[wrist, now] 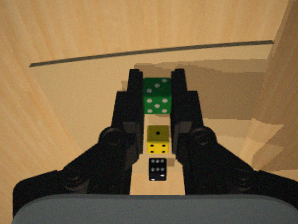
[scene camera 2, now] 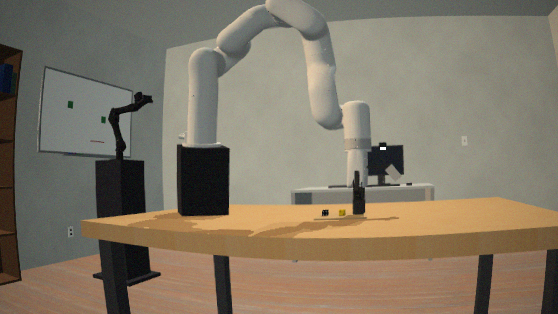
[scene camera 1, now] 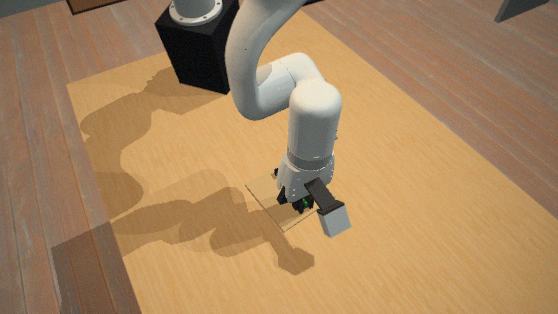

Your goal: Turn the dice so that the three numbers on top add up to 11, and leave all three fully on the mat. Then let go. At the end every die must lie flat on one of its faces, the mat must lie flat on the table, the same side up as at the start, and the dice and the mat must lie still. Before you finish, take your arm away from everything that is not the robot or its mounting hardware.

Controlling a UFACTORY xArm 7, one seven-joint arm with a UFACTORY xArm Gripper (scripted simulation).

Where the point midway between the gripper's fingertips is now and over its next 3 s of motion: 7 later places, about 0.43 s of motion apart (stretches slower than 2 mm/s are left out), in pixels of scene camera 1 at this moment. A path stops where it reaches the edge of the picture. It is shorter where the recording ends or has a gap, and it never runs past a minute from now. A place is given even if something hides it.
The gripper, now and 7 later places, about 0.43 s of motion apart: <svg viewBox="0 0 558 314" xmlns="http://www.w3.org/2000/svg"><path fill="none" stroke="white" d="M302 206L302 206L303 201L304 187L305 181L305 177L307 168L309 152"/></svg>
